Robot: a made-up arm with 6 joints. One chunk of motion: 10 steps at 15 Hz.
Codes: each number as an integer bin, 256 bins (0 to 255) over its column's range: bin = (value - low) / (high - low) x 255, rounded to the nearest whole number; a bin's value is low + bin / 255 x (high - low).
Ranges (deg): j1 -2..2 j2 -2..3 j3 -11..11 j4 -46..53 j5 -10..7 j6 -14..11
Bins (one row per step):
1: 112 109 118 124 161 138
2: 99 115 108 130 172 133
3: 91 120 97 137 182 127
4: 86 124 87 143 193 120
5: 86 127 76 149 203 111
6: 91 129 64 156 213 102
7: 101 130 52 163 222 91
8: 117 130 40 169 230 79
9: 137 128 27 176 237 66
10: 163 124 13 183 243 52
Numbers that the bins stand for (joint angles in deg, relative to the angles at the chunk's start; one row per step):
1: -0.24 0.14 -0.82 2.14 0.73 -0.47
2: -0.45 0.25 -1.68 4.47 1.47 -0.96
3: -0.57 0.35 -2.63 7.19 2.13 -1.55
4: -0.65 0.43 -3.49 9.52 2.87 -2.24
5: -0.65 0.49 -4.44 11.85 3.53 -3.12
6: -0.57 0.53 -5.48 14.56 4.20 -4.00
7: -0.42 0.55 -6.51 17.28 4.80 -5.08
8: -0.16 0.55 -7.55 19.61 5.33 -6.25
9: 0.15 0.51 -8.67 22.33 5.80 -7.53
10: 0.56 0.43 -9.88 25.05 6.20 -8.90

